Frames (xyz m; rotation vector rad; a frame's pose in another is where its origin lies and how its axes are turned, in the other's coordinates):
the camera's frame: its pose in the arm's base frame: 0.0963 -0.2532 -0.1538 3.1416 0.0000 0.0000
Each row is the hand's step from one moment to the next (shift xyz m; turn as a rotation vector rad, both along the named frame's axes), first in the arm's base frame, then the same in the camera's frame.
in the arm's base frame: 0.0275 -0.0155 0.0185 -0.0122 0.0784 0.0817
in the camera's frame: 0.0275 0.0155 -0.0185 -0.0122 -0.0784 -0.0817
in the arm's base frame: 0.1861 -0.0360 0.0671 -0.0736 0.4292 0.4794
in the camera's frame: 0.1861 0.0360 -0.0671 -0.0736 -0.4292 -0.4794
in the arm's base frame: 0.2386 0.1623 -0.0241 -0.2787 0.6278 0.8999
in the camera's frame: 0.2386 -0.1623 0.0241 -0.2787 -0.6278 -0.8999
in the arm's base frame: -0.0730 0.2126 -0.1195 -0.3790 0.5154 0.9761
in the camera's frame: -0.0730 -0.2126 0.1195 -0.3790 -0.5154 -0.9761
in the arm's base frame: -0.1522 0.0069 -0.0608 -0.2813 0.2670 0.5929
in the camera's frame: -0.1522 -0.0069 0.0608 -0.2813 -0.2670 -0.5929
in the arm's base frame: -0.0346 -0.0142 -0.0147 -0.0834 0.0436 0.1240
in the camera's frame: -0.0346 0.0142 0.0147 -0.0834 -0.0436 -0.1240
